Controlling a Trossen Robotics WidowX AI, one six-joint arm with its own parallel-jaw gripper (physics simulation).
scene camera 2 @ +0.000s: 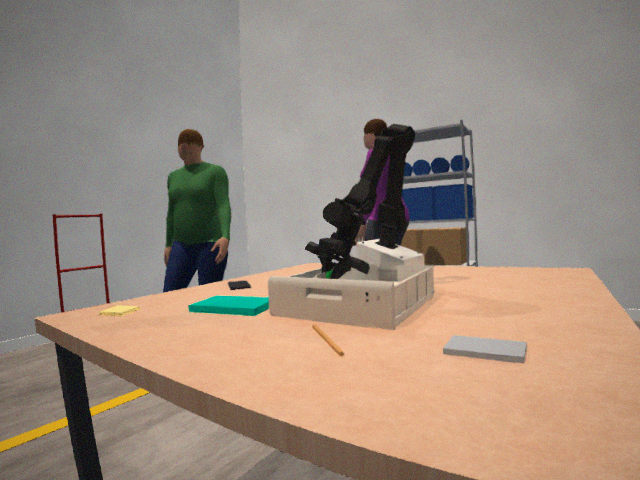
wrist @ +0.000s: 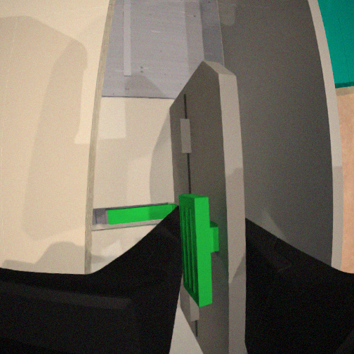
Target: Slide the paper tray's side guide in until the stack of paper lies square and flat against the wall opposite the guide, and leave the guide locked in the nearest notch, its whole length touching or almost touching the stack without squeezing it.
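Frame: origin at the arm's base, x ahead, y left, z up, level; millimetres.
Seen in the pictures: arm's base, origin of its link: [scene camera 2: 386,245].
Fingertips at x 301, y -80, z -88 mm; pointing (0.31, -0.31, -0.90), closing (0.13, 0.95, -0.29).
Pixels of each thing's top centre, then the offset from my fingertips to it.
- paper tray, centre of its top: [scene camera 2: 357,268] dx +36, dy +114, dz +55 mm
- teal book, centre of its top: [scene camera 2: 233,301] dx +159, dy -193, dz -22 mm
- pencil, centre of its top: [scene camera 2: 326,336] dx +301, dy +161, dz -33 mm
- grey slab, centre of its top: [scene camera 2: 485,345] dx +275, dy +434, dz -30 mm
- small black object, centre of its top: [scene camera 2: 238,283] dx -120, dy -423, dz -32 mm
The paper tray [scene camera 2: 338,305] [wrist: 335,140] stands on the table. In the wrist view the grey side guide [wrist: 234,150] stands upright inside it, with a green latch pad [wrist: 196,250] on its left face. The cream paper stack [wrist: 40,150] lies to the left, with a strip of tray floor between it and the guide. The wall opposite the guide does not show in the wrist view. My gripper [scene camera 2: 333,272] [wrist: 201,214] is shut on the guide, the left finger against the green pad, the right against the guide's outer face. The tray's front wall hides the stack in the scene view.
A teal book [scene camera 2: 230,304] [wrist: 340,42] lies beside the tray. A pencil [scene camera 2: 327,339] and a grey slab [scene camera 2: 484,348] lie in front. Yellow notes [scene camera 2: 119,310] and a small black object [scene camera 2: 239,285] lie at the left. Two people and a shelf rack [scene camera 2: 465,186] stand behind.
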